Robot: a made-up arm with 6 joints.
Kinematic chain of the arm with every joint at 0, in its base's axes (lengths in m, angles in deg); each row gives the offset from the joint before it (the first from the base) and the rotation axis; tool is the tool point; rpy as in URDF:
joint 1: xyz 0 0 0.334 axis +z
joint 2: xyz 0 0 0 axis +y
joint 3: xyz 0.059 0 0.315 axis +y
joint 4: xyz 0.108 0 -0.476 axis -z
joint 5: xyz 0 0 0 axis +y
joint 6: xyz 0.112 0 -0.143 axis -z
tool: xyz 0 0 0 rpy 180 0 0
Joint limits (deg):
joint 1: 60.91..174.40
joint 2: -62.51..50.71
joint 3: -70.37..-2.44
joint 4: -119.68..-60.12
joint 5: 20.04..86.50
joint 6: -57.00..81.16
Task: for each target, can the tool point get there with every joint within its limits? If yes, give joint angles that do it. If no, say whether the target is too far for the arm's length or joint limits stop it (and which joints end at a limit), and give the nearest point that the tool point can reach.
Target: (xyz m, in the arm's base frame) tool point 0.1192 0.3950 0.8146
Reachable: yes | joints 89.76 -44.91 -58.59 -74.51 80.24 -15.32
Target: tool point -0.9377 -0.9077 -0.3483
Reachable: no: too far | nearest point -0.6111 0.0040 -0.0841 | short by 1.004 m
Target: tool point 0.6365 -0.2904 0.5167
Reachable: no: joint limits stop it (at a limit: joint 1, joint 2, joint 5) | nearest point 0.2892 0.2412 0.5023 | short by 0.635 m
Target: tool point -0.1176 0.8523 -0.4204
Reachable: no: too far | nearest point -0.0845 0.6122 -0.0877 | short by 0.412 m
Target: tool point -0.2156 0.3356 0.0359
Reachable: yes | joints 130.25 10.50 -25.87 -94.16 54.84 36.01
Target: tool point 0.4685 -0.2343 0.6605
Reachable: no: joint limits stop it (at a limit: joint 1, joint 2, joint 5) | nearest point 0.2611 0.1918 0.7875 | short by 0.491 m
